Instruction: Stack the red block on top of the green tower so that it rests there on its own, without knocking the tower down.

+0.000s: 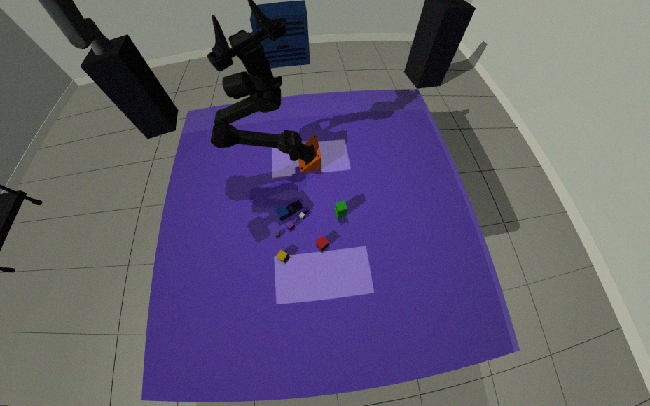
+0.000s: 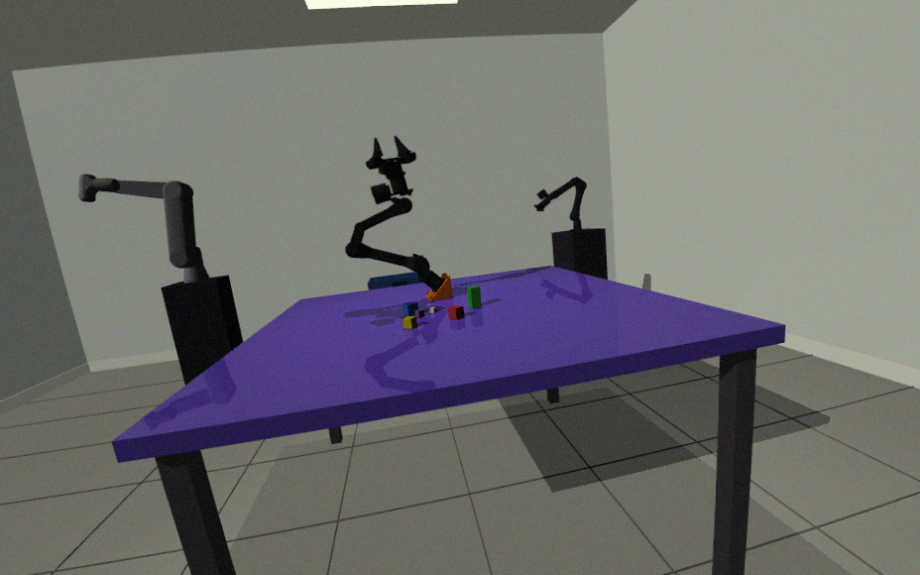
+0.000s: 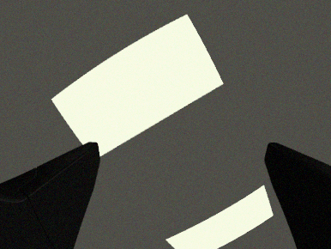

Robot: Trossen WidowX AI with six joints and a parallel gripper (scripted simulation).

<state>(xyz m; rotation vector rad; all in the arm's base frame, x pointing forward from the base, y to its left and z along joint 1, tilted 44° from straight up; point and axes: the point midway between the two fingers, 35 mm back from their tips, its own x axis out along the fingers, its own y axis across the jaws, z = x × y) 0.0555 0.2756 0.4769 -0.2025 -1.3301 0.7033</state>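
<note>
Now: the red block 350 mm ahead of my gripper tip, 90 mm to the left of it and 600 mm below it. Also, from my gripper tip: yellow block 360 mm ahead, 60 mm to the right, 610 mm below; blue block 200 mm ahead, 20 mm to the right, 600 mm below.
</note>
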